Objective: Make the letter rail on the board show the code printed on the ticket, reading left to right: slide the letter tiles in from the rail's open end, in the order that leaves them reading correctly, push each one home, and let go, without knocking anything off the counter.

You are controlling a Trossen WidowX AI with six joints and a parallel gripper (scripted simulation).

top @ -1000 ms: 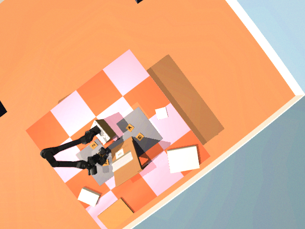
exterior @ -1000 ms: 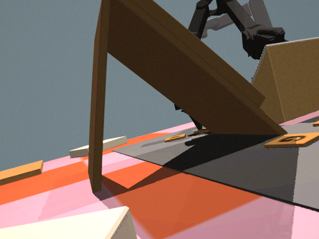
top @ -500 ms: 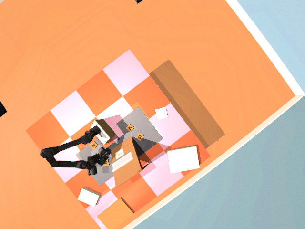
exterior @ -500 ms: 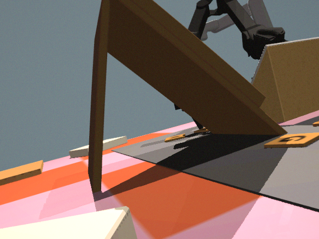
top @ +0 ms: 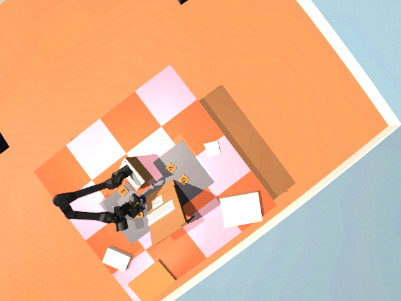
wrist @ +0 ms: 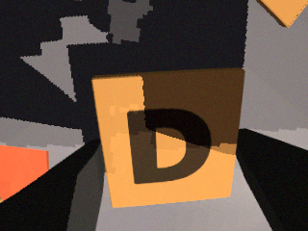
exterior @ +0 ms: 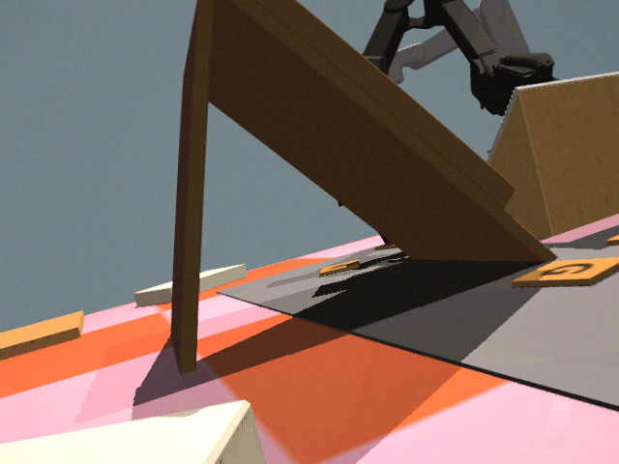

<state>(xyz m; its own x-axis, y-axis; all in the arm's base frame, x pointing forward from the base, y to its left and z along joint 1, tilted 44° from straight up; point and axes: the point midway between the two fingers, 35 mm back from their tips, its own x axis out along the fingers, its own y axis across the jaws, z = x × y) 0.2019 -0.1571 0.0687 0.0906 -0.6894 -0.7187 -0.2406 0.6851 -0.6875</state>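
Right now my gripper tip is 17 cm to the right of the white ticket, 9 cm short of it and 7 cm below it. Round my gripper tip: orange d tile: right at my gripper tip; grey mat: 17 cm to the left, 1 cm below, 1 cm ahead; z tile: 11 cm behind, 2 cm to the right, 1 cm below.
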